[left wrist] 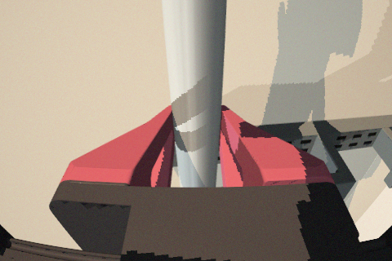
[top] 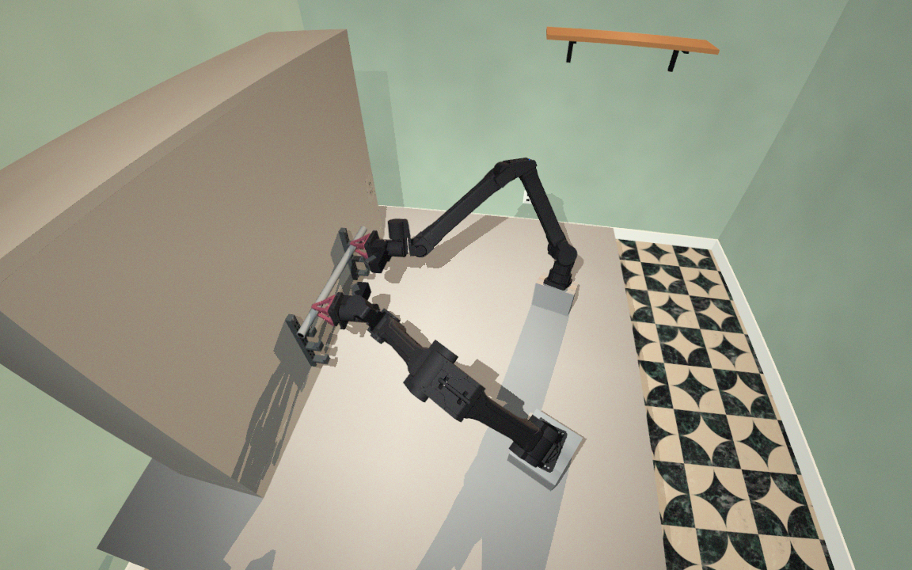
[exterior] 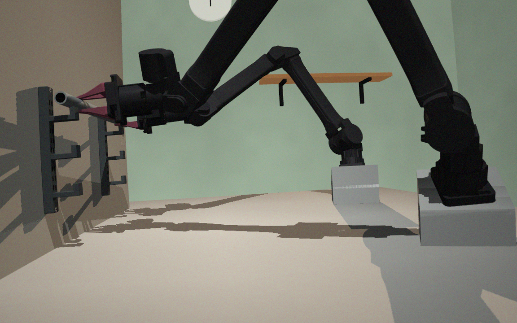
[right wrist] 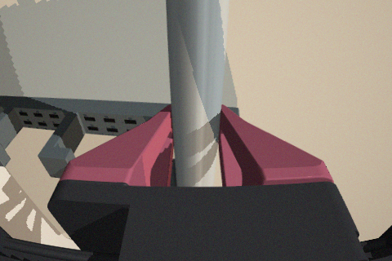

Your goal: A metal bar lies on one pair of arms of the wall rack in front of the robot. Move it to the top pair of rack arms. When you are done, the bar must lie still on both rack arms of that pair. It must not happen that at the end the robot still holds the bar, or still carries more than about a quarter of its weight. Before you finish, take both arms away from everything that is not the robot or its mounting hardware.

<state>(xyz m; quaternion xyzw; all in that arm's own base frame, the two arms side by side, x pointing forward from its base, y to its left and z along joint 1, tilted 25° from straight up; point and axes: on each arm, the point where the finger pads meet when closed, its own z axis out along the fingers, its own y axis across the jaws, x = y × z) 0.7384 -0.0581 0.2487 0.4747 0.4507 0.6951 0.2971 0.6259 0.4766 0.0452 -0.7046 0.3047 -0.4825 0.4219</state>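
The grey metal bar is 15 cm to the right of my left hand. The rest, counted from my left hand: tall tan wall panel (21 cm ahead, 15 cm above, 10 cm to the right).
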